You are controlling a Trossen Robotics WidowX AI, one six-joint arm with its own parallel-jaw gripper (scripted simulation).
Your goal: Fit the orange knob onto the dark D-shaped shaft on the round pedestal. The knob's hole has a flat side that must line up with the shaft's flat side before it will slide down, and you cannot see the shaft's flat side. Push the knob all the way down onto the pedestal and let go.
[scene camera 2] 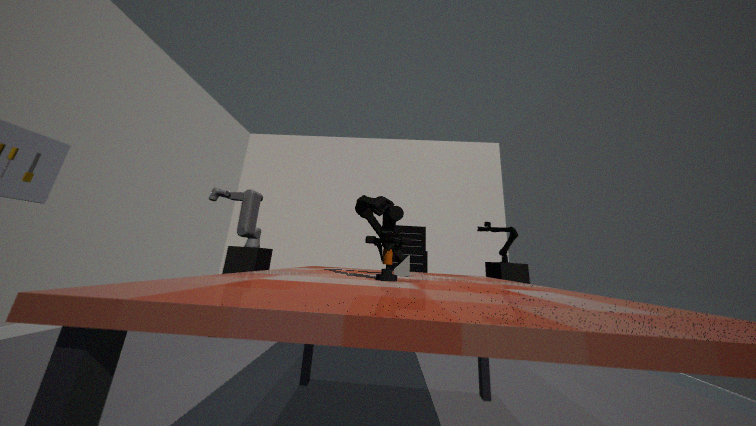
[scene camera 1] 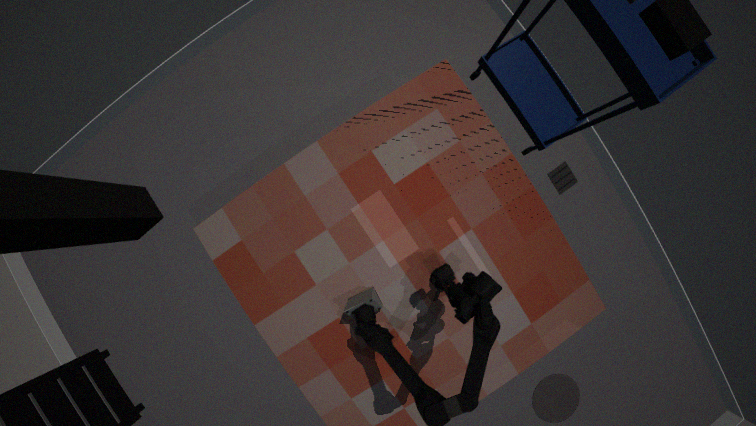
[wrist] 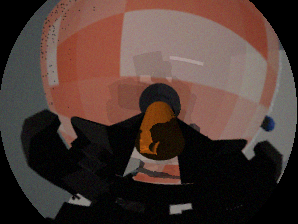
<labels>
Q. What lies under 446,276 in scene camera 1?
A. My gripper.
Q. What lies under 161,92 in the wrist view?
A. A dark round pedestal.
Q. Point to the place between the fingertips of my gripper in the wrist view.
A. At 159,118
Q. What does my gripper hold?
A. An orange knob.
</labels>
